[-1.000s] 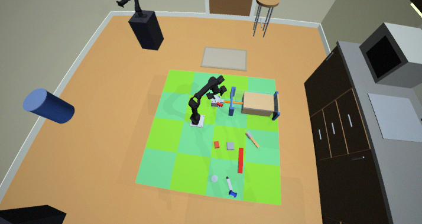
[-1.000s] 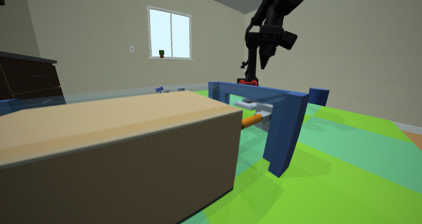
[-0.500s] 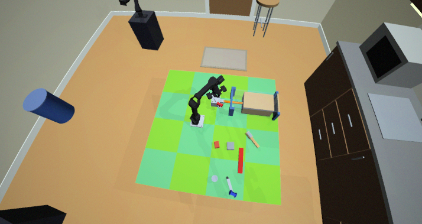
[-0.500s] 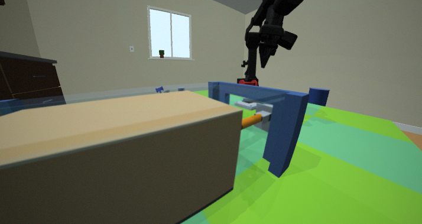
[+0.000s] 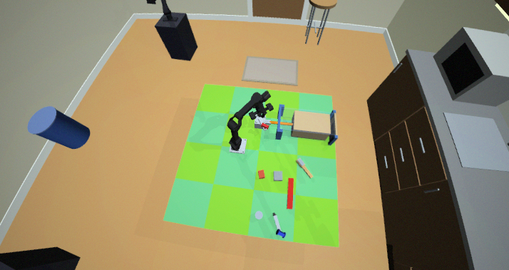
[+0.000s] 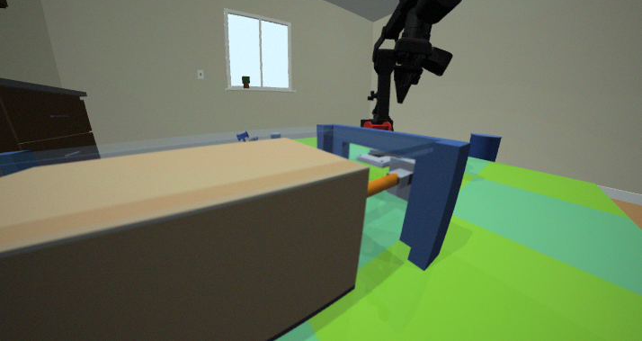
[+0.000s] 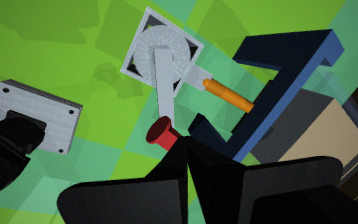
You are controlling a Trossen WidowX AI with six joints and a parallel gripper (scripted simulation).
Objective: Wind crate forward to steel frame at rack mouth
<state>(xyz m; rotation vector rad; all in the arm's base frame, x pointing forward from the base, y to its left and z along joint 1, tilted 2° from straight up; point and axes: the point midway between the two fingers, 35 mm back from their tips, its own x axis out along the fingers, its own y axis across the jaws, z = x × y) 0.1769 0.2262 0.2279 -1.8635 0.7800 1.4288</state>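
The red knob is 80 mm below my gripper tip, 40 mm to the right of it and 30 mm ahead of it. From my gripper tip the other things lie so: blue steel frame 130 mm ahead, 110 mm below, 60 mm to the left; then grey winch 180 mm below, 50 mm behind, 30 mm to the left; then red-knobbed crank handle 110 mm below, 10 mm to the right.
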